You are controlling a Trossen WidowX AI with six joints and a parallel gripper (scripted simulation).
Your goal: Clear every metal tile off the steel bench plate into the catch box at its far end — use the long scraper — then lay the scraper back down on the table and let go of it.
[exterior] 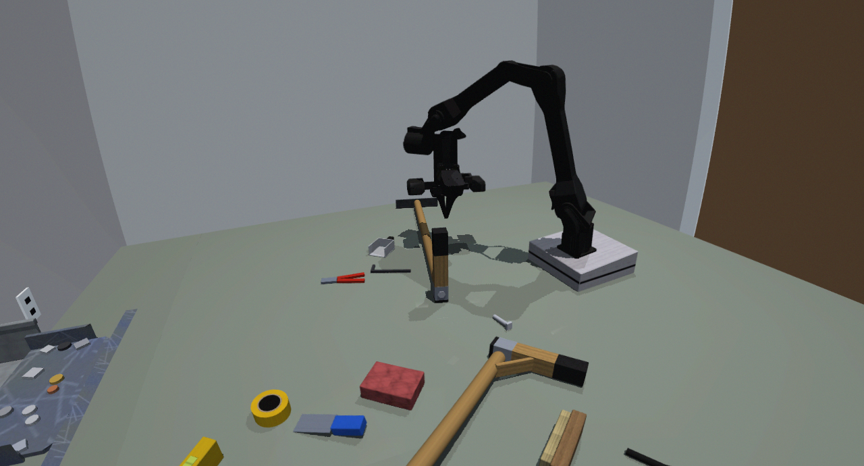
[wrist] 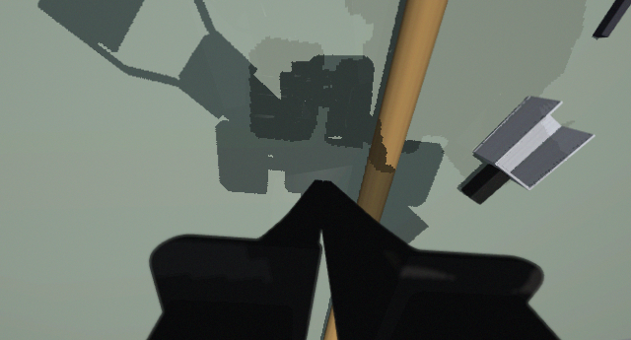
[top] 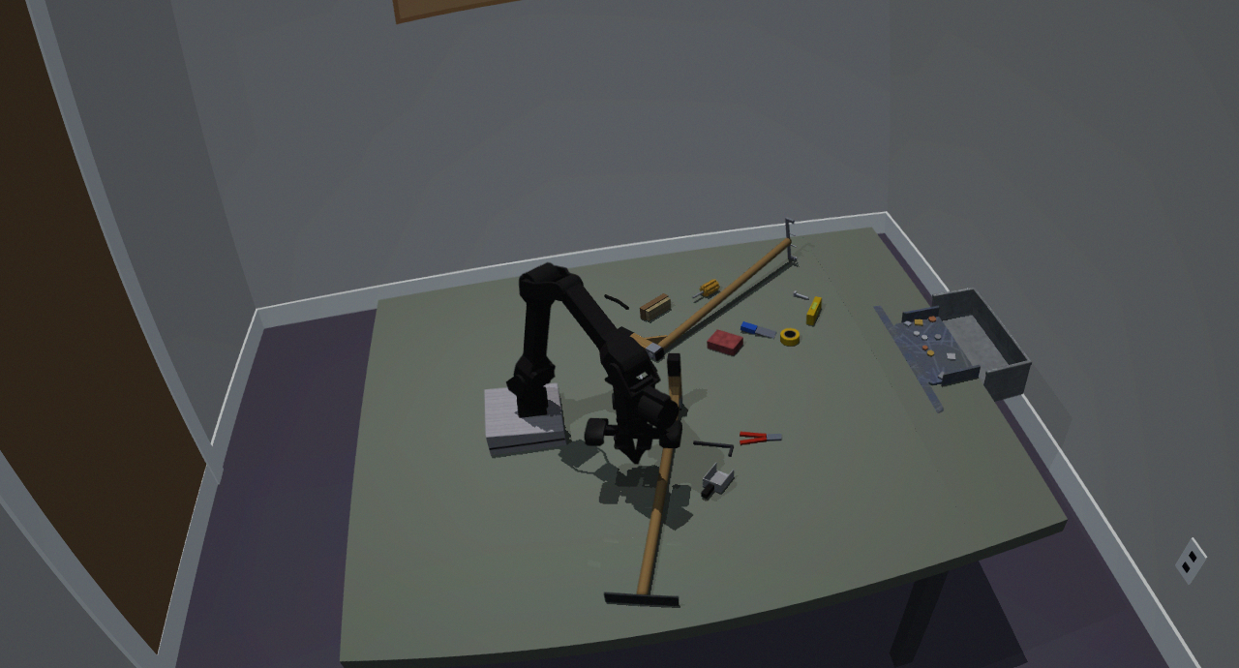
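Now: the long scraper 4 cm to the right of my gripper tip, 4 cm ahead of it and 1 cm below it. Round my gripper tip: hex key: 19 cm ahead, 7 cm below, 6 cm to the left; then metal bracket: 15 cm ahead, 6 cm below, 5 cm to the right; then red block: 42 cm to the left, 30 cm ahead, 6 cm below.
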